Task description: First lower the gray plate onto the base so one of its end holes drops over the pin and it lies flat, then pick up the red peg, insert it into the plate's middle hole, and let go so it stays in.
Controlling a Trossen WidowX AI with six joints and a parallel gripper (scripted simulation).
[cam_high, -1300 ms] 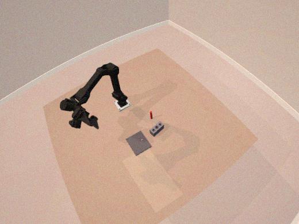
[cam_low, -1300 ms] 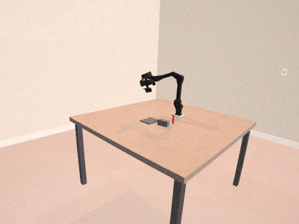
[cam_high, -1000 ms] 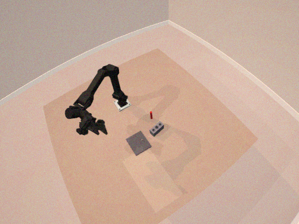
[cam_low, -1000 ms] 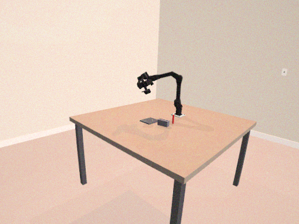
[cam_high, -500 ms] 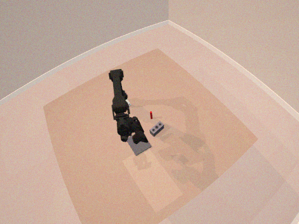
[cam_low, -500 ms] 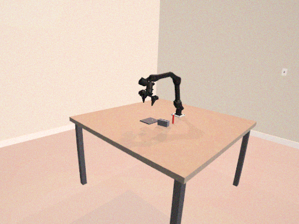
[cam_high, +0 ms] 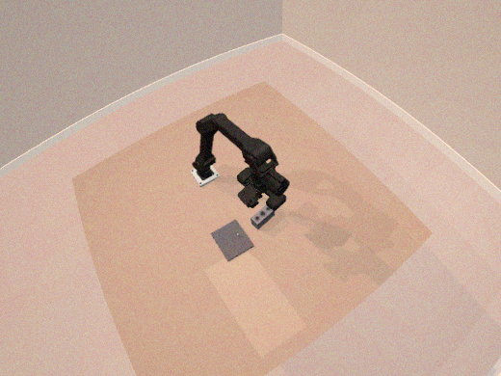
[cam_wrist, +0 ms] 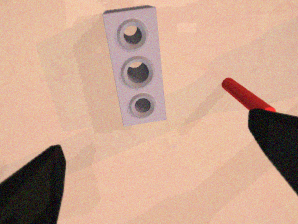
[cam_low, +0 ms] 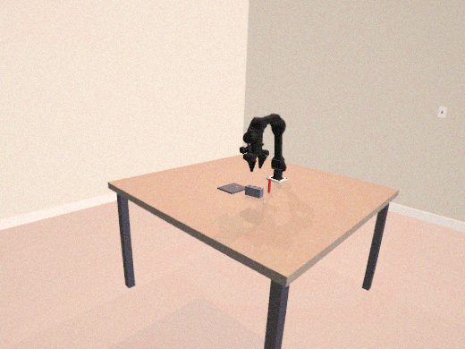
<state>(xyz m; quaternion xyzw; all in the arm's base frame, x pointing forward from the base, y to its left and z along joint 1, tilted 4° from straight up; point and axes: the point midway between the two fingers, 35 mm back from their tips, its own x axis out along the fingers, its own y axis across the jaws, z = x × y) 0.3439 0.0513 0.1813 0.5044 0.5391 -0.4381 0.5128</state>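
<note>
My gripper tip is now 110 mm above the gray plate. The rest, counted from my gripper tip: red peg (100 mm behind, 30 mm to the left, 110 mm below); then gray base (140 mm to the right, 140 mm below).
</note>
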